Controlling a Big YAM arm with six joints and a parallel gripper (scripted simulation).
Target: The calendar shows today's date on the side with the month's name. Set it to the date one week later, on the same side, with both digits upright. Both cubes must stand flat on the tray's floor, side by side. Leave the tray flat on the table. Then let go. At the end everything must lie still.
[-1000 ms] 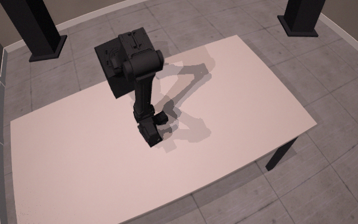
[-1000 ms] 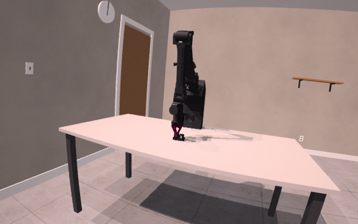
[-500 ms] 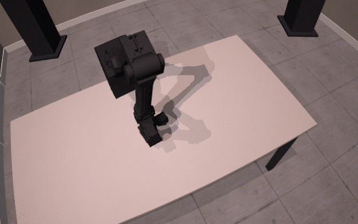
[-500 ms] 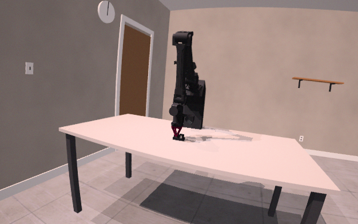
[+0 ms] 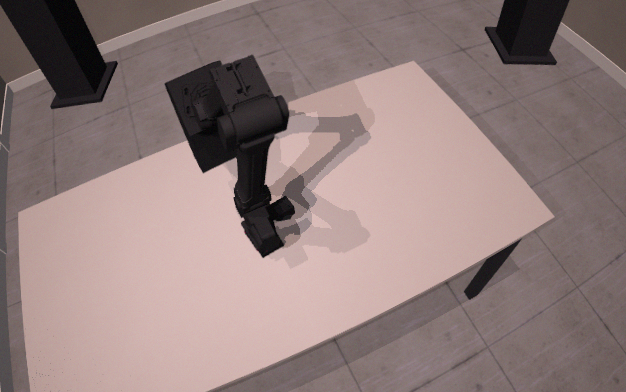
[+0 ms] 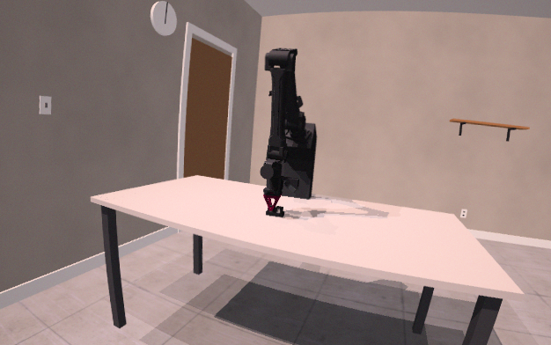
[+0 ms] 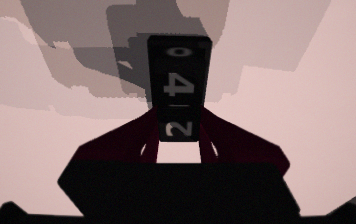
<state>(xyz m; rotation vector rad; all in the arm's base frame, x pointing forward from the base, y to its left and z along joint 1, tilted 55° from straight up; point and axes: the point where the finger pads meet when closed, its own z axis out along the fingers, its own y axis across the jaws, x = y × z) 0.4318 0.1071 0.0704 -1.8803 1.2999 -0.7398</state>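
Right now the black tray is 10 mm behind my hand, 10 mm to the left of it and 20 mm below it. Also, from my hand: black calendar block (20 mm behind, 30 mm to the left).
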